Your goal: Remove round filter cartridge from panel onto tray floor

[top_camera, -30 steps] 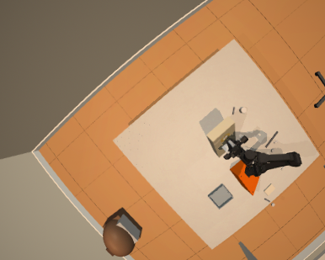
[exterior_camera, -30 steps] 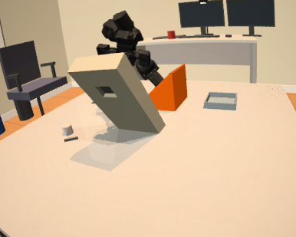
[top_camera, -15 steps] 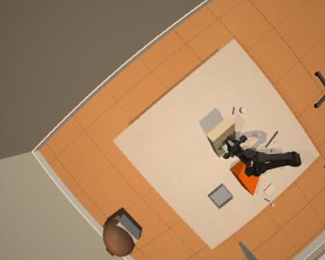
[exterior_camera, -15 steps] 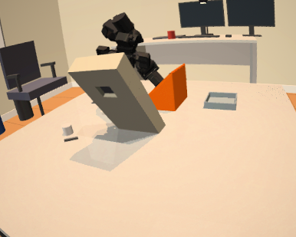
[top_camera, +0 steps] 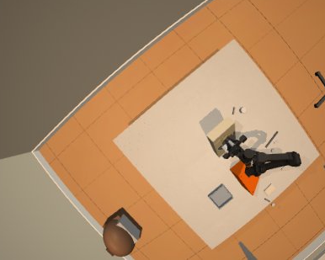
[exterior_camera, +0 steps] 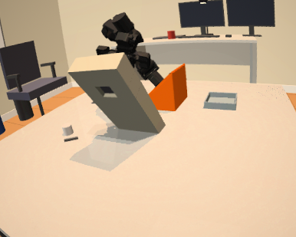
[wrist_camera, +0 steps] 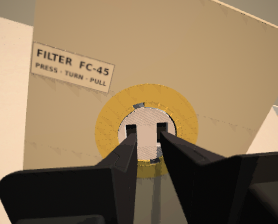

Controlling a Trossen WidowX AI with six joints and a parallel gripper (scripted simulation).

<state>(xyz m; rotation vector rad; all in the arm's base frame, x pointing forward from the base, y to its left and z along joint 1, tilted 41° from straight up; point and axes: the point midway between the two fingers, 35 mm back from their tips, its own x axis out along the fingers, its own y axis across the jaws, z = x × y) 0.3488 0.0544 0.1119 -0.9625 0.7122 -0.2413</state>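
Right now my gripper tip is 20 mm short of the round filter cartridge and 10 mm above it. From my gripper tip the other things lie so: grey tray 400 mm behind, 320 mm to the left, 240 mm below; then beige service panel 90 mm below, 30 mm behind.
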